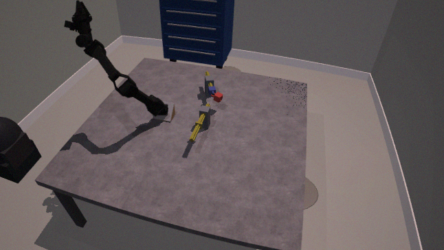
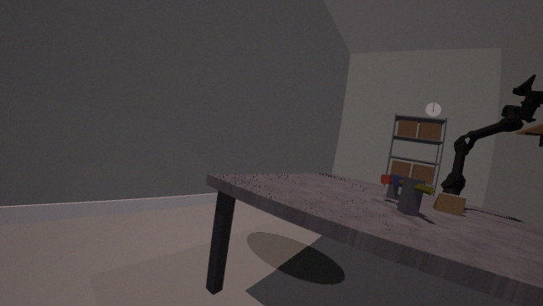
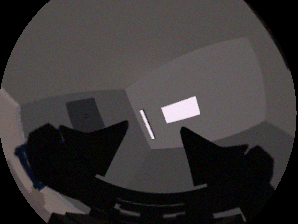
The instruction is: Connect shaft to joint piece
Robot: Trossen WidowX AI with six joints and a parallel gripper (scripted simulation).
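The red joint piece is 65 cm ahead of my gripper tip, 16 cm to the left of it and 61 cm below it.
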